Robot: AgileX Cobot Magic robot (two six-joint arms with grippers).
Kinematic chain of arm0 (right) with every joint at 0, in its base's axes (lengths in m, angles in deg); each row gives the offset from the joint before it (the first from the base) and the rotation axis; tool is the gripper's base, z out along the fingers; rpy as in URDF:
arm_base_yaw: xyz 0 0 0.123 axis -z
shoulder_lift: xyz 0 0 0 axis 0.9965 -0.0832 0
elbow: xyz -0.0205 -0.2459 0.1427 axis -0.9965 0.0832 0
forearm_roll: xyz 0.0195 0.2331 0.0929 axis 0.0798 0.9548 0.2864
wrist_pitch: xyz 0 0 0 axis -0.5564 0.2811 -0.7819
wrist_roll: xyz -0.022 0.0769 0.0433 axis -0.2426 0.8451 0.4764
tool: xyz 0 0 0 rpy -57.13 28.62 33.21
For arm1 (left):
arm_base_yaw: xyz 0 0 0.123 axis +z
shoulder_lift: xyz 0 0 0 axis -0.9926 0.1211 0
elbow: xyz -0.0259 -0.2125 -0.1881 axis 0.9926 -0.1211 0
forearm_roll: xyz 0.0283 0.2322 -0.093 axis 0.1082 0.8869 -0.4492
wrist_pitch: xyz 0 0 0 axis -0.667 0.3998 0.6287
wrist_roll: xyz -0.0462 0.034 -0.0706 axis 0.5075 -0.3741 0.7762
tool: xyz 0 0 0 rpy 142.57 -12.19 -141.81
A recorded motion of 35 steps. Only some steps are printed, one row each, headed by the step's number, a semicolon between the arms.
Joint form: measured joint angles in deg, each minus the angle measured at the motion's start. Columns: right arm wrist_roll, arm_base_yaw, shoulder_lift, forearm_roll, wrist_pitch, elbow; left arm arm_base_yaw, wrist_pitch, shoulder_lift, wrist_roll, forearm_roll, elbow.
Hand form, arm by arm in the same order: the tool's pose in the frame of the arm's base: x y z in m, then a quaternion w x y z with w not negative. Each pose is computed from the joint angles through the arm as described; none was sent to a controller.
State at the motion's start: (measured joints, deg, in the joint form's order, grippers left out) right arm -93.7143 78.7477 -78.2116 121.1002 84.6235 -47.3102; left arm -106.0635 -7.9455 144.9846 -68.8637 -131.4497 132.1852
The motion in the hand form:
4: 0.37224 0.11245 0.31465 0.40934 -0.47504 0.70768 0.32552; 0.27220 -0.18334 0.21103 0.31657 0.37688 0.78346 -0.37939
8: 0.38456 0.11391 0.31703 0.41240 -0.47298 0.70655 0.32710; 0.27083 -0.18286 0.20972 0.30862 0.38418 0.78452 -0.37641
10: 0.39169 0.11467 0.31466 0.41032 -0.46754 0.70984 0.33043; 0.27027 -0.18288 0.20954 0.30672 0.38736 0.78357 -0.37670
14: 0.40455 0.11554 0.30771 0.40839 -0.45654 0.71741 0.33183; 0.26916 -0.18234 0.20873 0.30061 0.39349 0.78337 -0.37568
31: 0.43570 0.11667 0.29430 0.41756 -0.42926 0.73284 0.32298; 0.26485 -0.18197 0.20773 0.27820 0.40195 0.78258 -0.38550
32: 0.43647 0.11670 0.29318 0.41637 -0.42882 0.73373 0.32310; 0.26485 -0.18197 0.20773 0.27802 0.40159 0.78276 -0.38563
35: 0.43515 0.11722 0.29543 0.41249 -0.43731 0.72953 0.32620; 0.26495 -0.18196 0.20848 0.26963 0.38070 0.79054 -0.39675
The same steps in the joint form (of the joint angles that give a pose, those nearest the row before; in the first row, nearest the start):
4: 1.13 0.70 -2.32 -0.34 1.40 -3.79; 0.00 0.12 0.00 0.61 2.17 0.05
8: 2.44 0.70 -4.77 -0.48 1.86 -7.67; 0.00 0.38 0.00 1.51 3.92 0.05
10: 3.42 0.70 -6.32 -0.48 1.92 -9.38; 0.00 0.63 0.00 1.55 4.30 0.05
14: 4.68 0.70 -9.04 -0.48 1.25 -11.89; 0.06 1.07 0.00 2.09 5.57 0.05
31: 7.29 0.70 -15.19 -0.48 -1.71 -18.44; 0.18 3.40 0.00 4.42 8.27 0.05
32: 7.40 0.70 -15.40 -0.57 -1.71 -18.57; 0.18 3.41 0.00 4.47 8.27 0.05
35: 7.43 0.70 -15.41 -0.99 -0.43 -19.13; 0.30 3.84 0.00 6.98 7.70 0.05

